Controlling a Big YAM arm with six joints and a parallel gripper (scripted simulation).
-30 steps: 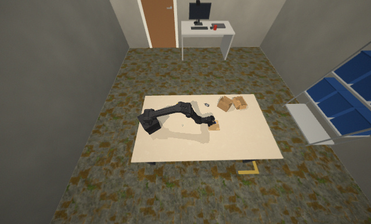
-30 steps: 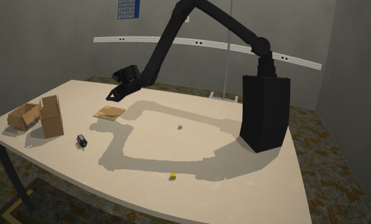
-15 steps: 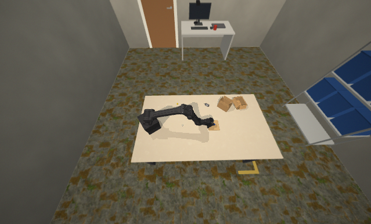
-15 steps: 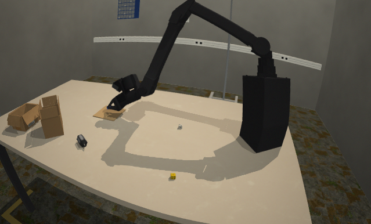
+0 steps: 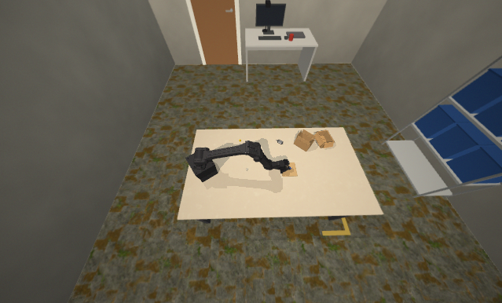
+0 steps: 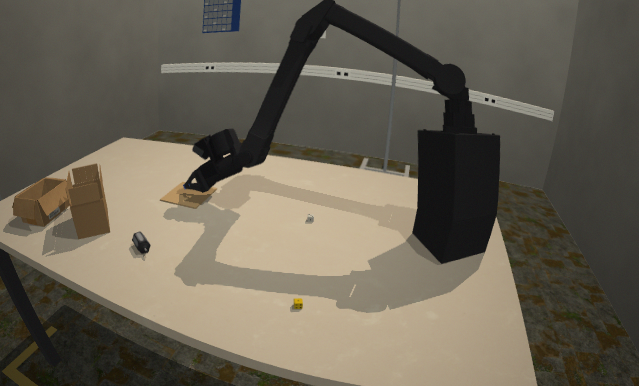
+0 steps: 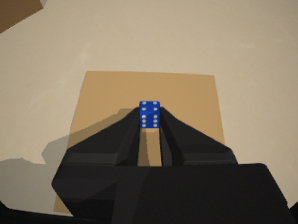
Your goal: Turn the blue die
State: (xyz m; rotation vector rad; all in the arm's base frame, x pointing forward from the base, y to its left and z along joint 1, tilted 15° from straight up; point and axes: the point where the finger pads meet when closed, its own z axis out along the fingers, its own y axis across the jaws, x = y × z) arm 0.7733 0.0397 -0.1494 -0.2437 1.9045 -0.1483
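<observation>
My gripper is now 10 mm short of the blue die. Also, from my hand: mat: 30 mm below; then yellow die: 480 mm behind, 330 mm to the left, 20 mm below; then white die: 390 mm behind, 20 mm below, 10 mm to the right.
</observation>
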